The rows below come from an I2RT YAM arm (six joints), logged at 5 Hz.
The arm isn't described. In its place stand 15 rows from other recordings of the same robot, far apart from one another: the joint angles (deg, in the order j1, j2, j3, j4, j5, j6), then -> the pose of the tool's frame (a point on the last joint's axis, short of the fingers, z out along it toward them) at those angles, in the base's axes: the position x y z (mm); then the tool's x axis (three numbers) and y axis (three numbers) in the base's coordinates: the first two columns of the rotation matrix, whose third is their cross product.
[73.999 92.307 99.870 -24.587 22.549 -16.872] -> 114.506 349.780 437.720 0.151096 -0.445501 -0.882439 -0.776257 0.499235 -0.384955
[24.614 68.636 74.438 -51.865 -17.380 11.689] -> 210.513 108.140 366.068 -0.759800 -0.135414 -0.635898 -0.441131 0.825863 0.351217
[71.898 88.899 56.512 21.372 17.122 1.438] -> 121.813 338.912 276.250 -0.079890 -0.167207 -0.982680 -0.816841 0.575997 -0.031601
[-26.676 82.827 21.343 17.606 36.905 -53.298] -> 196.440 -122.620 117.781 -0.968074 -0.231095 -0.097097 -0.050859 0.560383 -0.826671
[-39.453 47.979 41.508 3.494 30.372 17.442] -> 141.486 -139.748 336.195 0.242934 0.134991 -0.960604 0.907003 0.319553 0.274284
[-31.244 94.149 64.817 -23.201 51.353 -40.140] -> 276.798 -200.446 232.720 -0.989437 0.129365 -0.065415 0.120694 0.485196 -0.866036
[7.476 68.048 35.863 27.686 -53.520 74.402] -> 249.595 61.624 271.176 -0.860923 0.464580 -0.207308 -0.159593 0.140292 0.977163
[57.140 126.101 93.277 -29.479 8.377 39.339] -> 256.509 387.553 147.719 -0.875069 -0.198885 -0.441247 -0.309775 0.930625 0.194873
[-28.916 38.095 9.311 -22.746 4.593 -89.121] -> 107.131 -62.435 125.278 -0.536031 -0.842524 0.053144 -0.677182 0.391541 -0.622993
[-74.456 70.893 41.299 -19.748 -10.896 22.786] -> 72.739 -236.398 211.480 0.166190 0.821696 -0.545158 0.920529 0.068948 0.384543
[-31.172 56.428 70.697 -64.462 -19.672 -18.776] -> 147.808 -75.410 369.400 -0.719838 0.081241 -0.689372 0.075315 0.996405 0.038781
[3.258 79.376 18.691 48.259 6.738 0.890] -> 250.223 10.060 165.197 -0.213905 0.003274 -0.976849 0.061286 0.998069 -0.010075
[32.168 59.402 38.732 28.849 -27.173 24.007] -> 195.030 141.871 325.432 -0.238369 0.277660 -0.930637 -0.831209 0.437260 0.343360
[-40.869 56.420 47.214 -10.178 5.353 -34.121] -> 170.744 -152.134 317.150 -0.610550 -0.210252 -0.763560 0.453635 0.697450 -0.554779
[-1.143 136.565 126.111 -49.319 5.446 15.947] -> 518.448 -13.723 215.000 -0.812040 0.289764 -0.506584 0.302370 0.951334 0.059468
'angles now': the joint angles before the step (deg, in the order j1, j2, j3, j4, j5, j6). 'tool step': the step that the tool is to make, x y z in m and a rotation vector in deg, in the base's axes. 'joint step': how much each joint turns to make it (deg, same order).
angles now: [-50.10 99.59 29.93 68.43 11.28 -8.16]
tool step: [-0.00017 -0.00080 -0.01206 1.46 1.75 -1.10]
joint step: [0.01 2.24 -0.28 0.36 1.12 -0.37]
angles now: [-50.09 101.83 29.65 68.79 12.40 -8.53]
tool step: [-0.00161 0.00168 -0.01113 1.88 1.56 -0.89]
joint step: [0.08 1.48 -0.76 -0.23 0.96 0.09]
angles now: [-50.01 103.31 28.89 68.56 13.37 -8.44]
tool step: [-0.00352 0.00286 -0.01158 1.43 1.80 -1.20]
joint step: [-0.02 1.58 -1.20 0.61 1.22 -0.32]
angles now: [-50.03 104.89 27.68 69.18 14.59 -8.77]
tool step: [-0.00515 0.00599 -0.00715 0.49 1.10 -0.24]
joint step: [0.02 0.54 -1.97 1.55 0.33 -0.50]
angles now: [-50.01 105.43 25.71 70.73 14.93 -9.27]
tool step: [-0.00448 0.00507 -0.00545 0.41 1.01 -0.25]
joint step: [0.01 0.37 -1.63 1.16 0.34 -0.48]
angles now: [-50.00 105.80 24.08 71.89 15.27 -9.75]
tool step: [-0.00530 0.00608 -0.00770 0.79 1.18 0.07]
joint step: [-0.03 0.84 -1.92 1.51 -0.03 -0.42]
